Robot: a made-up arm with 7 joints.
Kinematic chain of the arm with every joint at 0, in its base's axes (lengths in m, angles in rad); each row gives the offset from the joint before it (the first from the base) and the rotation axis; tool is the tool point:
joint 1: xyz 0 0.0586 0 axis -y
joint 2: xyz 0 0.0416 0 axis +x
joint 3: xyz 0 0 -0.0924 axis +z
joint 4: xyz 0 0 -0.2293 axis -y
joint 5: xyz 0 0 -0.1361 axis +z
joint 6: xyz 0 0 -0.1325 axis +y
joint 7: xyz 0 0 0 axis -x
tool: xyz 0 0 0
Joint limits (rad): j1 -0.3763..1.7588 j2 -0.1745..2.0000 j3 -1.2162..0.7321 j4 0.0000..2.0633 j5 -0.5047..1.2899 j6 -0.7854..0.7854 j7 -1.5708..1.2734
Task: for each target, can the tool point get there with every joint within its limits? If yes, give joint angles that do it. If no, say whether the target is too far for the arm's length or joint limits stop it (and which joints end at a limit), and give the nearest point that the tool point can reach.
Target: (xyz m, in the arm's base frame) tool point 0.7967 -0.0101 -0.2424
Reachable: no: too far | nearest point 0.5598 0.0227 -0.1703 | short by 0.250 m
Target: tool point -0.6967 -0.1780 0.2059
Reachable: no: too far | nearest point -0.2703 0.2282 0.1356 | short by 0.593 m
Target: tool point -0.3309 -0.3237 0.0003
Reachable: no: joint limits stop it (at a limit: joint 1, joint 2, joint 3) | nearest point 0.0185 -0.1584 -0.1814 | short by 0.427 m
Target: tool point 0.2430 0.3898 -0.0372
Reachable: yes | joints 0.3696 1.6899 -0.6319 1.7531 0.7553 -0.0014 0.8997
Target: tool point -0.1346 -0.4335 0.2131
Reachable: no: joint limits stop it (at a limit: joint 1, joint 2, joint 4) | nearest point 0.1337 -0.1475 0.1212 | short by 0.403 m
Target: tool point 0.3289 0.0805 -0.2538
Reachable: yes | joints 0.3068 0.3218 -0.4910 1.5863 0.7585 -0.4647 -0.1272
